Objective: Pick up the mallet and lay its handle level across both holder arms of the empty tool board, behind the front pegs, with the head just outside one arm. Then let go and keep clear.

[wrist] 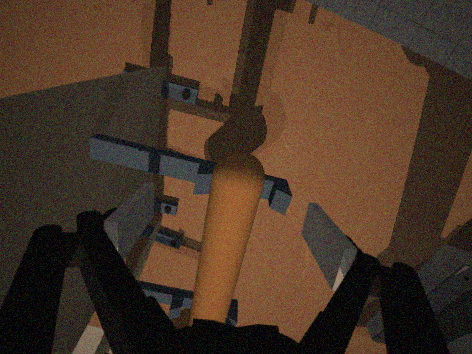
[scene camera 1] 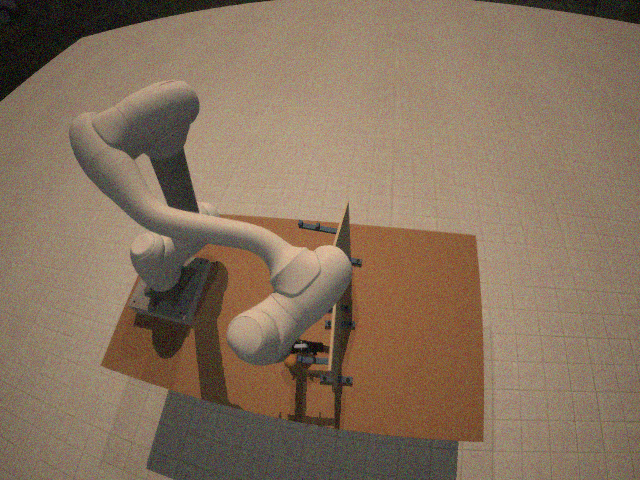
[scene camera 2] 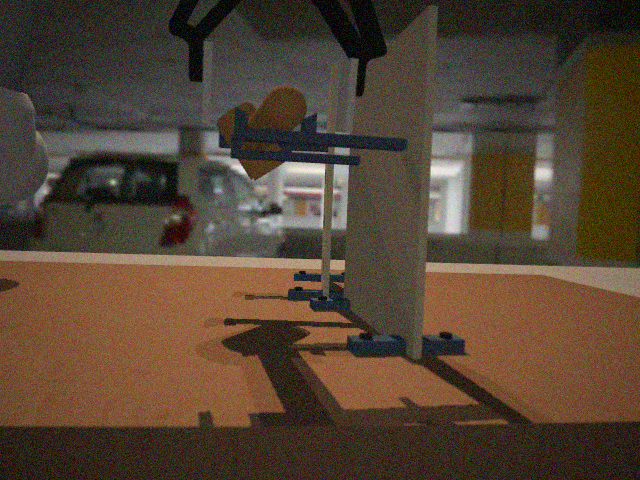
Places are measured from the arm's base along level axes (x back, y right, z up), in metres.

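Pixels of known places: gripper, fingertip midpoint: [wrist: 230,209] [scene camera 2: 276,127]; arm's base at its link origin: [wrist: 461,323] [scene camera 1: 169,282].
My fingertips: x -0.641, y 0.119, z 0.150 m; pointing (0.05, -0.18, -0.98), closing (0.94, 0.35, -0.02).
Observation:
Ahead of a thing's pixels: the offset from my fingertips to its middle. "spot": to the spot under its first point. Level surfaces: height alone.
The orange mallet {dx +0.026, dy -0.083, dz +0.012 m} [scene camera 2: 281,108] [wrist: 227,230] lies with its handle across the near holder arm [scene camera 2: 361,141] [wrist: 120,152] [scene camera 1: 315,360] and the farther arm [scene camera 2: 330,159] of the near upright tool board {dx -0.053, dy -0.075, dz -0.052 m} [scene camera 2: 387,180] [wrist: 65,150]. The handle looks about level and sits between the front peg and a rear peg. The head shows beyond the farther arm in scene camera 2; the gripper body hides it in the wrist view. My gripper [scene camera 2: 279,80] [wrist: 230,209] is open and empty, slightly above the handle, one finger on each side. One finger is close to the board.
A second board {dx +0.017, dy -0.352, dz -0.038 m} [scene camera 2: 327,206] stands behind the near one, and a pegged blue arm [scene camera 1: 323,227] shows at the far end in scene camera 1. Blue feet {spot: dx -0.141, dy +0.027, dz -0.123 m} [scene camera 1: 336,380] [scene camera 2: 374,345] hold the near board on the orange table {dz -0.207 m} [scene camera 1: 418,310]. The robot base [scene camera 1: 199,289] is left of the boards.

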